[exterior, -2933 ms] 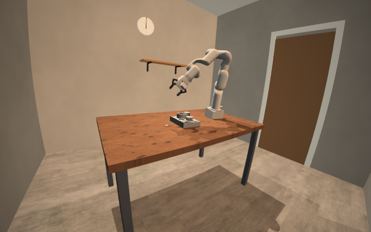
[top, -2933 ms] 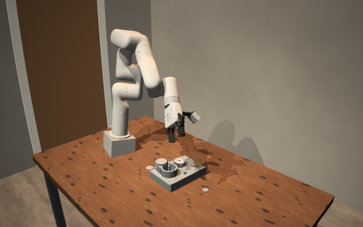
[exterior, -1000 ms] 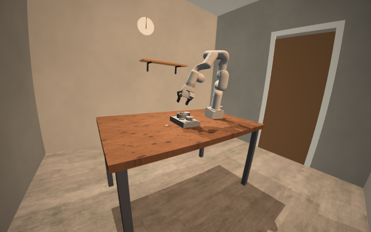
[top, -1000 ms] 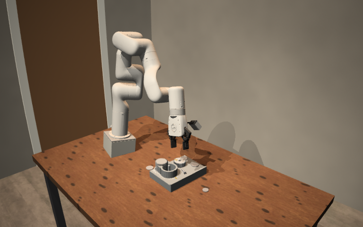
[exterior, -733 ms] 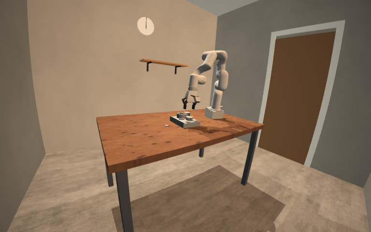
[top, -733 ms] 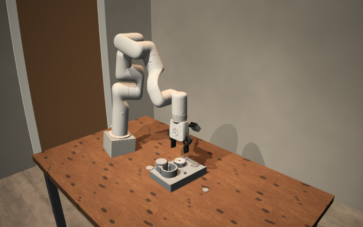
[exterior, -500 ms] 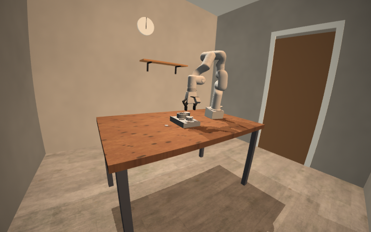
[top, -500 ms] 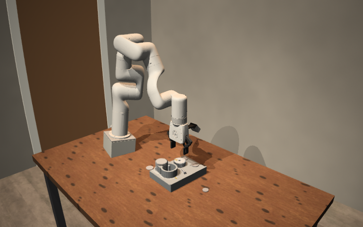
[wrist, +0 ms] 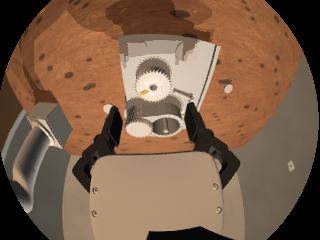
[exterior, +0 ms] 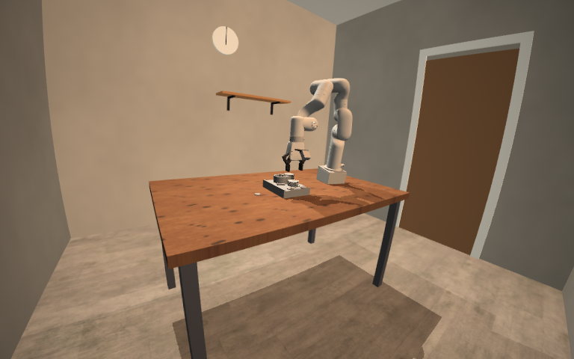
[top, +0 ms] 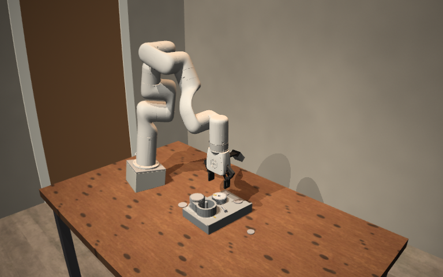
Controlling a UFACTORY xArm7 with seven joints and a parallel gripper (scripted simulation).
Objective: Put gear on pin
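Now: hand 8 cm above the gear. Also, from my hand: flat disc: 6 cm ahead, 6 cm to the left, 9 cm below; then short peg: 7 cm ahead, 3 cm to the right, 9 cm below.
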